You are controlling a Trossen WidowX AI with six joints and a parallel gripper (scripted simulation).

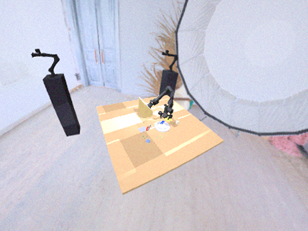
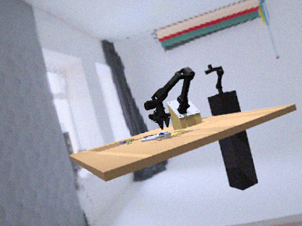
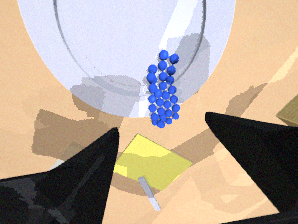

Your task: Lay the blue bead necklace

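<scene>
Now: the round bead board 70 mm ahead of my gripper tip, 60 mm to the right of it and 40 mm below it. The rest, counted from my gripper tip: yellow flat piece: 100 mm to the left, 60 mm behind, 50 mm below; then grey-white stick: 170 mm to the left, 100 mm behind, 50 mm below; then white cylinder: 170 mm to the left, 70 mm ahead, 30 mm below.
</scene>
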